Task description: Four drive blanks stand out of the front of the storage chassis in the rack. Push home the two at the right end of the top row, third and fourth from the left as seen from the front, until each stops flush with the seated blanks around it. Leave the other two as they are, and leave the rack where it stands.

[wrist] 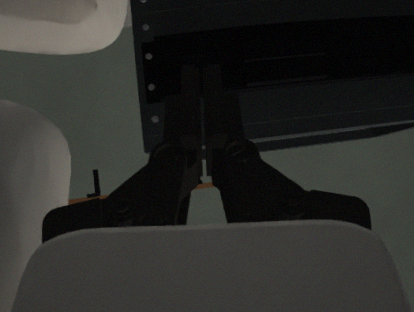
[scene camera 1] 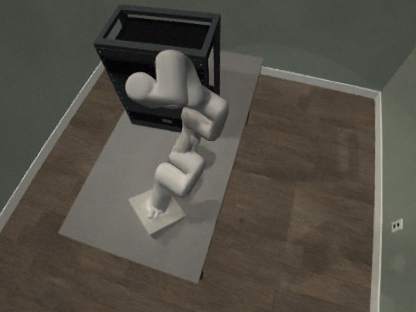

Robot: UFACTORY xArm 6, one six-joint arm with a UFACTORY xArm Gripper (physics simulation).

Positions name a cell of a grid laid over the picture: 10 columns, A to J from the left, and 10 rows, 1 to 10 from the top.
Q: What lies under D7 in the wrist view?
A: My gripper.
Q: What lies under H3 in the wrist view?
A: A dark rack.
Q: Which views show the dark rack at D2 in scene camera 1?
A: The wrist view and scene camera 1: all of them.
